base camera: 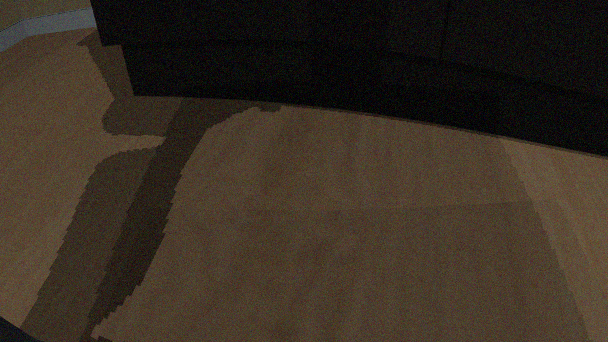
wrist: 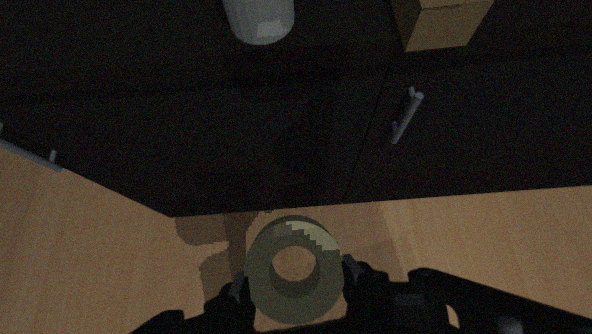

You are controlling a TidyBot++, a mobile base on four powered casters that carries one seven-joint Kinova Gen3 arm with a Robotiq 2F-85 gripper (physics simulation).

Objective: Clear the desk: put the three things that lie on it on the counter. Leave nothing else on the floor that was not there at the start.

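Places are measured from the arm's base along level axes (x back, y right, z up), in metres.
Where they show: gripper, fingertip midpoint: (wrist: 296, 280).
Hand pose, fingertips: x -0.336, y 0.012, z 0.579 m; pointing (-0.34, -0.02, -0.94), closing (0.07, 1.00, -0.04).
Note:
After its pixels a point has its place.
My gripper (wrist: 296, 280) @(y 0.012, x -0.336, z 0.579 m) is shut on a dull green ring, which looks like a roll of tape (wrist: 331, 282) @(y 0.029, x -0.331, z 0.594 m), and holds it in the air at the bottom of the wrist view, in front of the dark counter (wrist: 280, 145) @(y 0.021, x -0.587, z 0.244 m) (base camera: 300, 55) @(y -0.028, x -0.654, z -0.296 m). The floor shows through the ring's hole. A pale grey cylinder (wrist: 262, 21) @(y 0.031, x -0.570, z 0.542 m) and a tan box (wrist: 440, 27) @(y 0.187, x -0.517, z 0.540 m) are at the counter's top, cut off by the upper edge of the wrist view. The desk does not show.
The counter's front has a grey bar handle (wrist: 408, 119) @(y 0.215, x -0.523, z 0.359 m), and another handle (wrist: 32, 156) @(y -0.371, x -0.622, z 0.335 m) sticks out at its left side. Wooden floor (base camera: 350, 240) @(y 0.043, x -0.361, z -0.397 m) (wrist: 100, 270) @(y -0.748, x -0.569, z -0.397 m) with shadows lies before the counter. A pale skirting strip (base camera: 57, 22) @(y -1.167, x -1.384, z -0.350 m) runs at the back left.

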